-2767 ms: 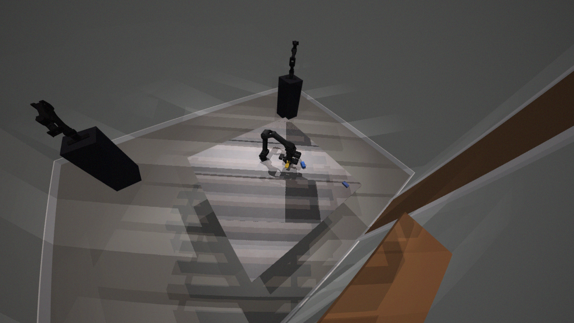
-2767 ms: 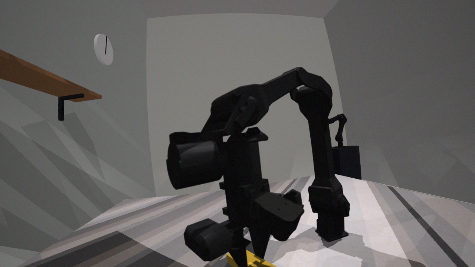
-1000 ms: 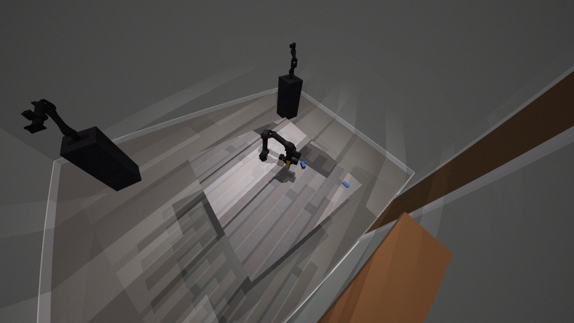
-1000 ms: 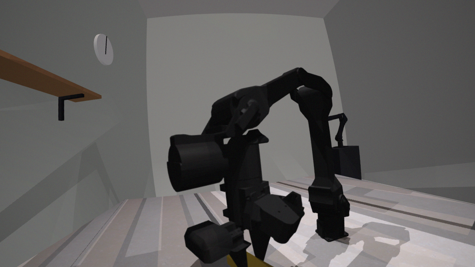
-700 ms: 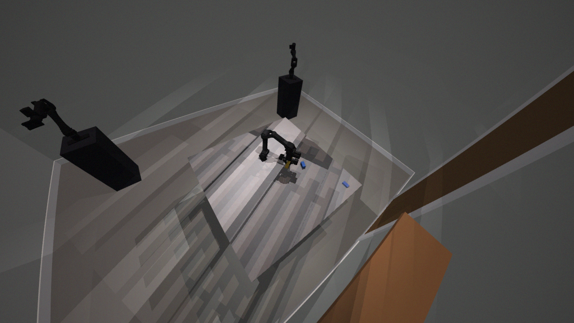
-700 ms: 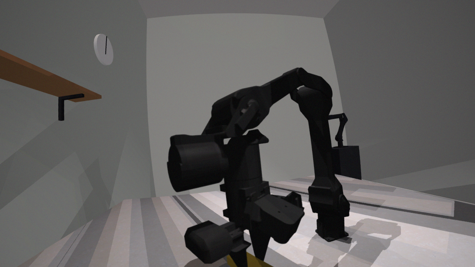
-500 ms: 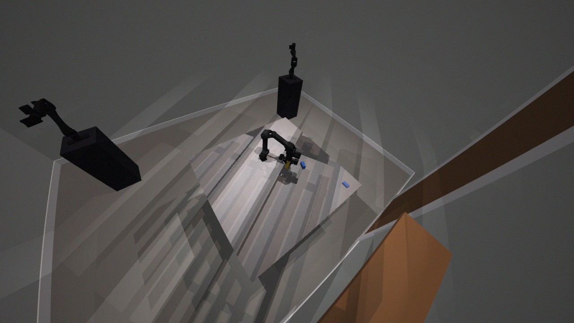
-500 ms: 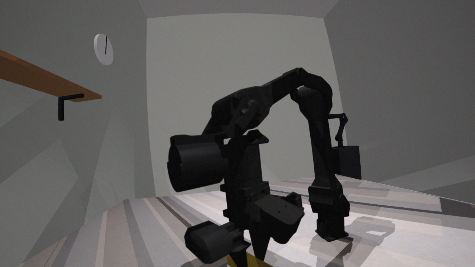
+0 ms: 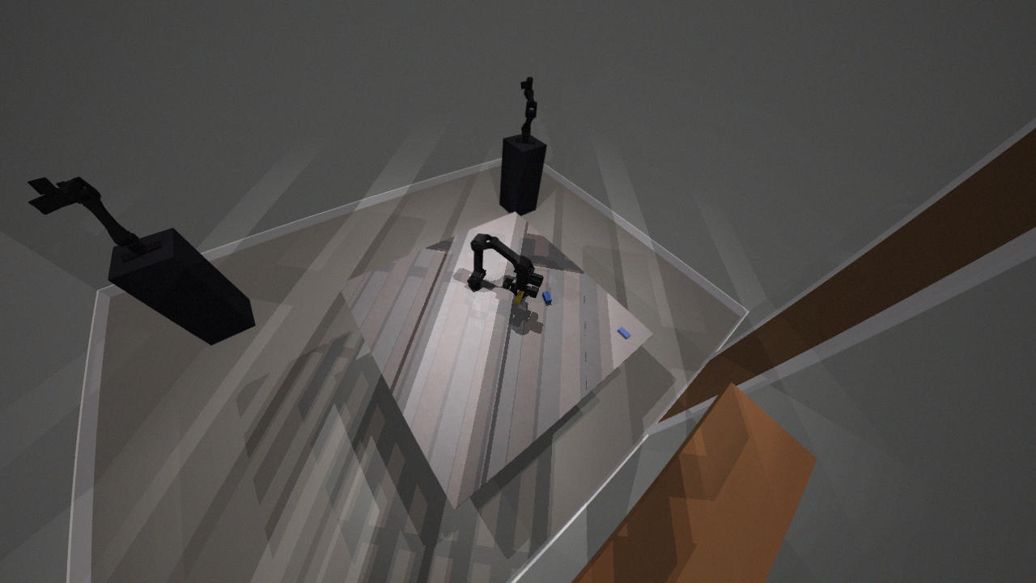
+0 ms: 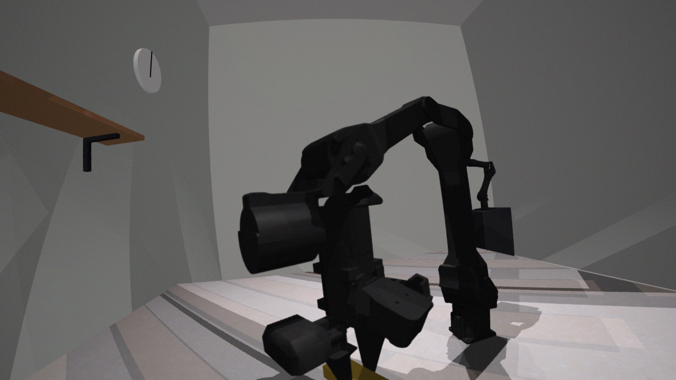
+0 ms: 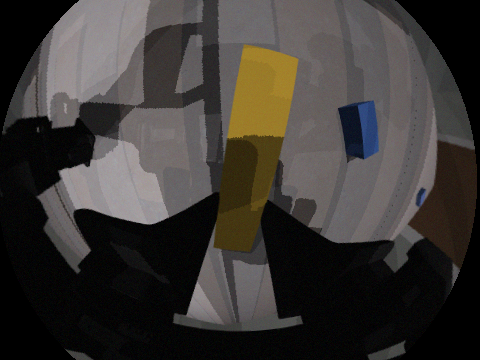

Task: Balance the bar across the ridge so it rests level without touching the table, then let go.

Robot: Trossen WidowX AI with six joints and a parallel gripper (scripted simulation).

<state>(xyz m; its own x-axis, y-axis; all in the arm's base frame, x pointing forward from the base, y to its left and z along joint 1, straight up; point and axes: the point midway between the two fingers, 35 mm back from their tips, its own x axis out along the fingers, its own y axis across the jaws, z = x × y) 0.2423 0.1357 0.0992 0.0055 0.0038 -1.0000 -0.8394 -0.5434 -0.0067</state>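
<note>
The yellow bar lies 20 mm behind my gripper tip and 20 mm to the left of it. From my gripper tip the other things lie so: blue block: 70 mm ahead, 160 mm to the left, 50 mm below.
</note>
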